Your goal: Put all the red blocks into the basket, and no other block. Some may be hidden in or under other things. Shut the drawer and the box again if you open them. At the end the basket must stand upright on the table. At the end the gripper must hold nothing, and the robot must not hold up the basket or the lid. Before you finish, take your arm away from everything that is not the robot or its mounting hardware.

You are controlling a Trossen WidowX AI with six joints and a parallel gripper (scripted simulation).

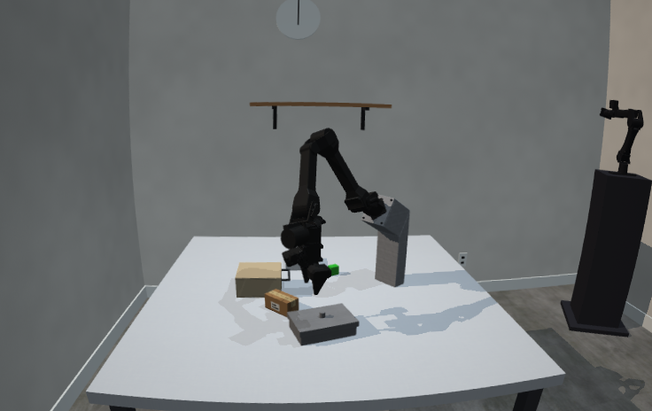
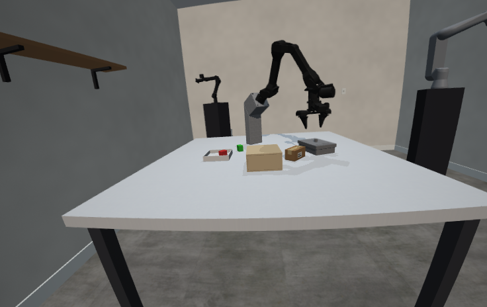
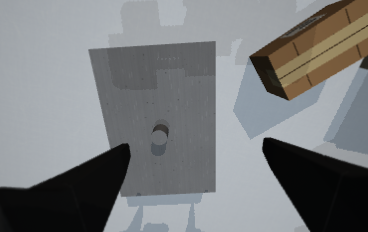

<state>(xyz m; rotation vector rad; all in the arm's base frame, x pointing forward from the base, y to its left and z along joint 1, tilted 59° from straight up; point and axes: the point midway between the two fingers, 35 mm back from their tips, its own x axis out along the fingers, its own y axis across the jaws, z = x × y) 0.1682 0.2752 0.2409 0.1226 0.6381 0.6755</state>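
My hand is 12 cm above the knobbed lid, 4 cm past it and 1 cm to the right of it. From my hand the other things lie so: cardboard box (14 cm below, 14 cm ahead, 6 cm to the right); dark grey box (16 cm below, 4 cm behind, 1 cm to the left); shallow basket (48 cm to the right, 25 cm ahead, 16 cm below).
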